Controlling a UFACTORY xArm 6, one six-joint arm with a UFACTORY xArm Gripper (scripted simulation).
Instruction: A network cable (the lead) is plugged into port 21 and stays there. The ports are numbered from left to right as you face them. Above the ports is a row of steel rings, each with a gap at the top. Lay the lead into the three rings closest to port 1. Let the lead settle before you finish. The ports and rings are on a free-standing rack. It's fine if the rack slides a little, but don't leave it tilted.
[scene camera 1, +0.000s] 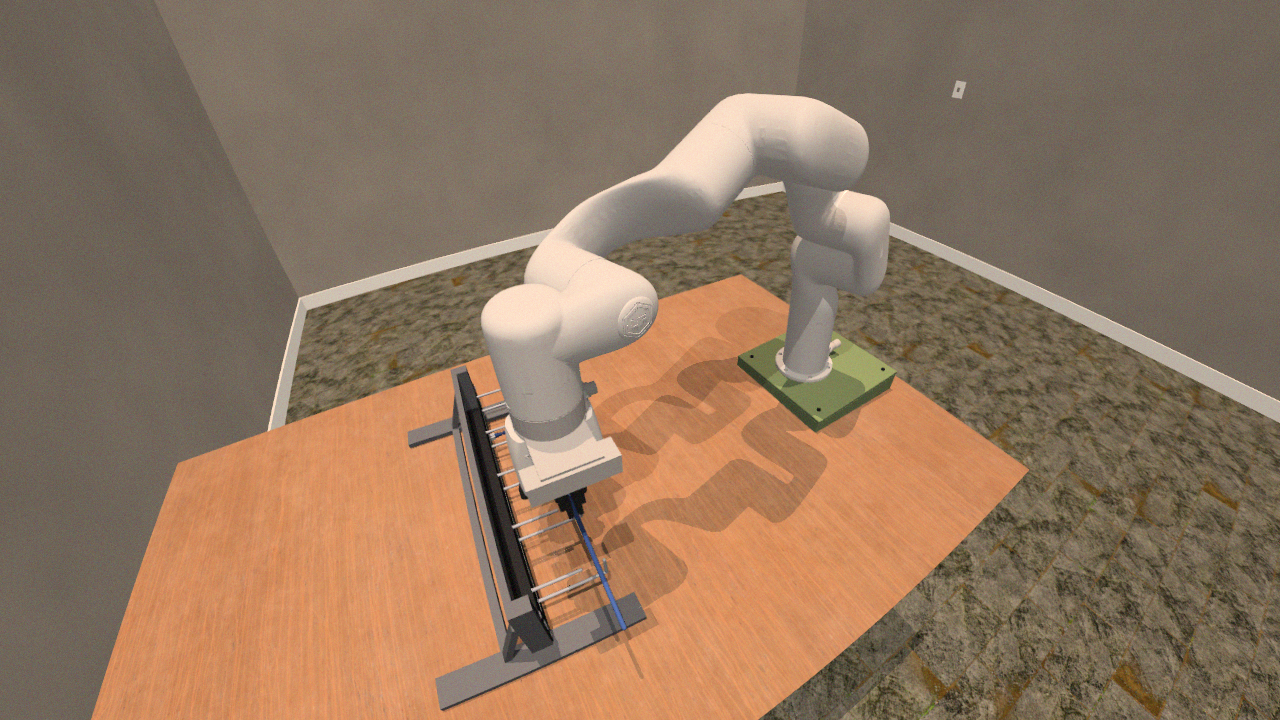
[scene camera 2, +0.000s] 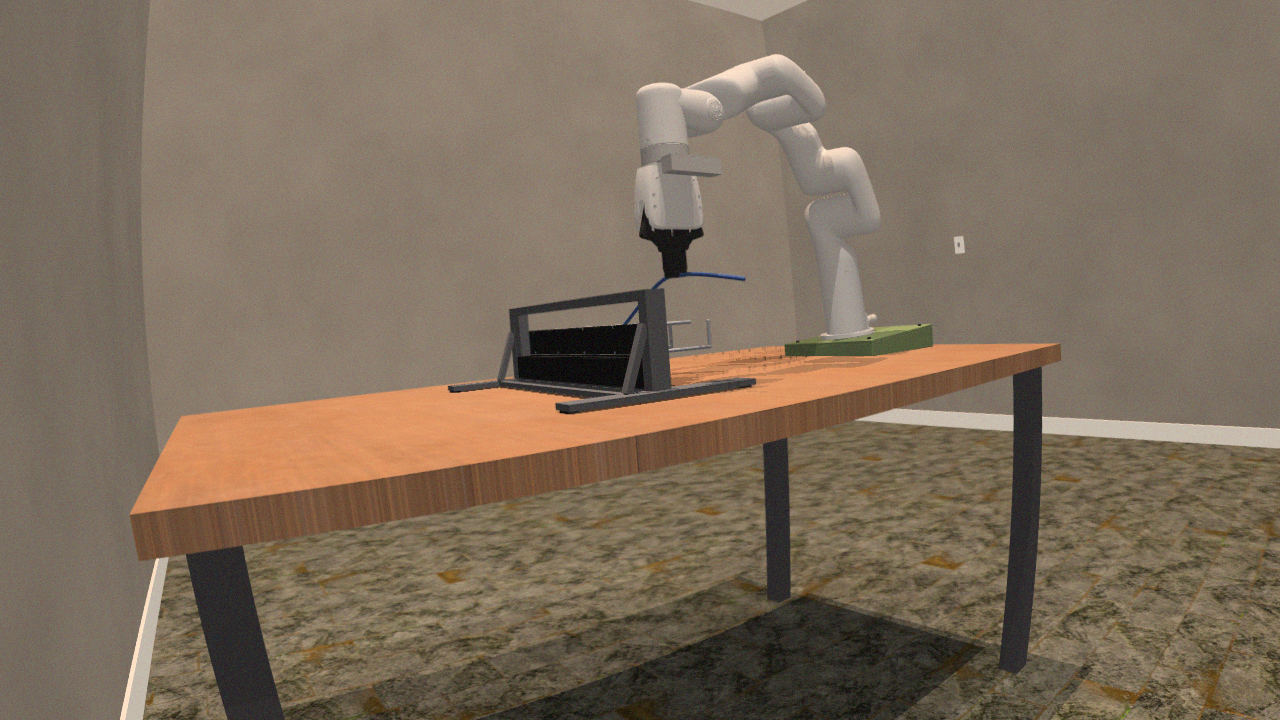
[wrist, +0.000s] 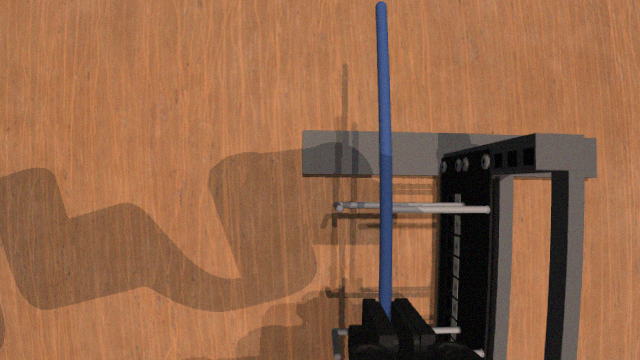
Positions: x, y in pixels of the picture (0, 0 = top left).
Scene:
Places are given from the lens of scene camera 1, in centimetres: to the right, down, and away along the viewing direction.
my gripper (scene camera 1: 573, 507): -8, 19, 53
rack (scene camera 1: 541, 647): -13, 38, 52

